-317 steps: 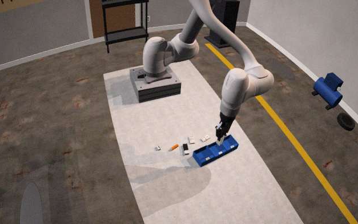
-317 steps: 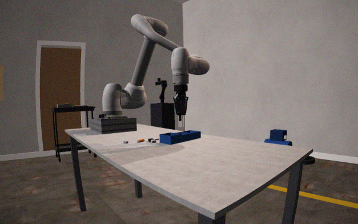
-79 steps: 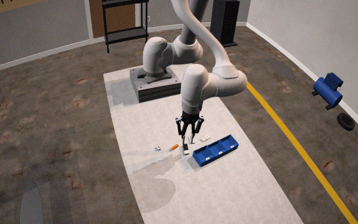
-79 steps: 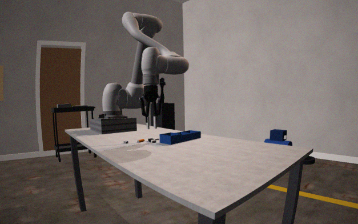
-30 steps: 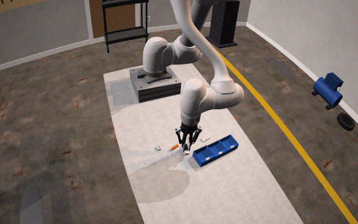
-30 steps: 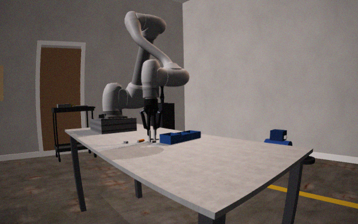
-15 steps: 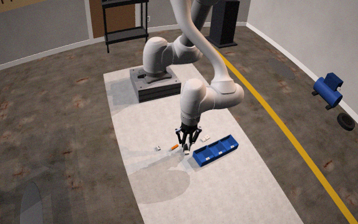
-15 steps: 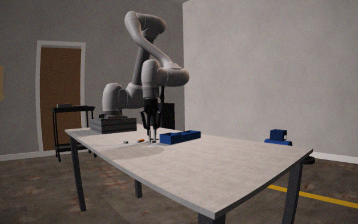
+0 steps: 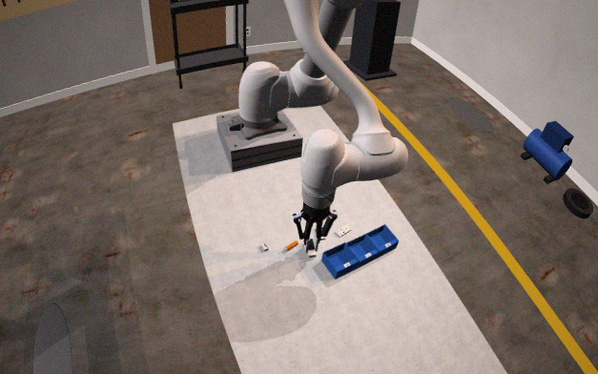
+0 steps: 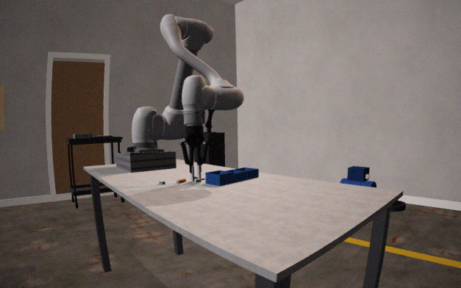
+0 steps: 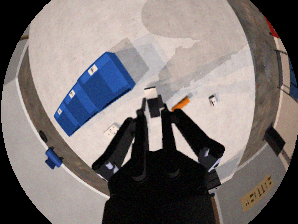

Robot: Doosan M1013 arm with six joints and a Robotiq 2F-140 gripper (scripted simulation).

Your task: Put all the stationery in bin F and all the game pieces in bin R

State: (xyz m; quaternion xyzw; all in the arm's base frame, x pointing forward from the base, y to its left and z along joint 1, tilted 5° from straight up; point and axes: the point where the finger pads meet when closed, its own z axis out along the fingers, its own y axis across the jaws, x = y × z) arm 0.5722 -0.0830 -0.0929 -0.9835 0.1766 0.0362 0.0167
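My gripper is now 80 mm past the grey-white piece, 130 mm to the left of it and 30 mm above it. The rest, counted from my hand: orange cylinder (40 mm behind, 50 mm to the right, 30 mm below); then white domino tile (10 mm behind, 130 mm to the left, 30 mm below); then black piece (10 mm ahead, 30 mm below).
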